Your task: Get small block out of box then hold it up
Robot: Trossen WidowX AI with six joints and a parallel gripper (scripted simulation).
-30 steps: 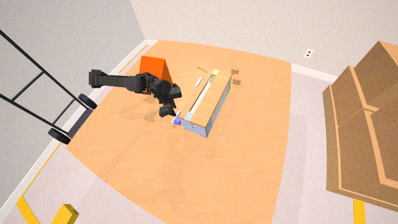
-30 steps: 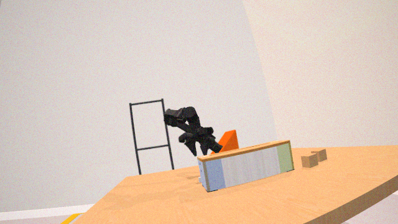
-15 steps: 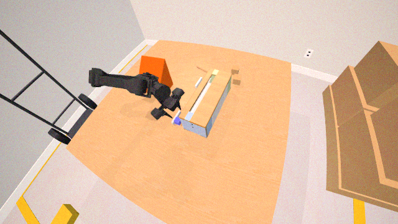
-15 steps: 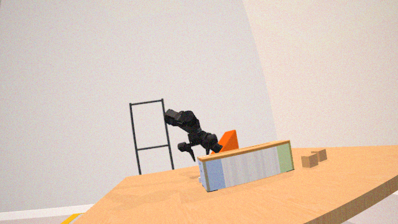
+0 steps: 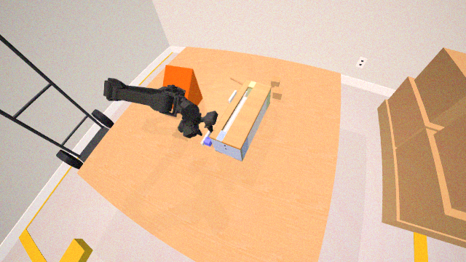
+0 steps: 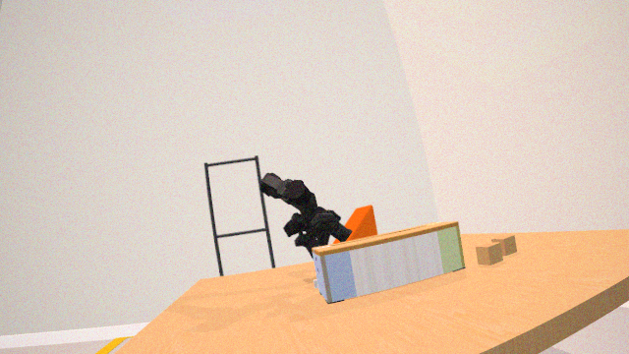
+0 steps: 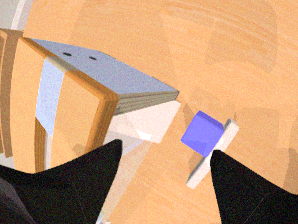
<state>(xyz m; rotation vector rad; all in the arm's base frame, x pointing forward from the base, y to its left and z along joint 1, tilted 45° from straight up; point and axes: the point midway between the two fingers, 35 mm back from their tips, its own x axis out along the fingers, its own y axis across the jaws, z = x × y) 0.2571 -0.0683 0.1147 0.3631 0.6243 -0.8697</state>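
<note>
The blue block lies 2 cm behind my gripper tip and 8 cm below it. The rest, counted from my gripper tip: long wooden box 5 cm ahead, 17 cm to the left, 3 cm below.
</note>
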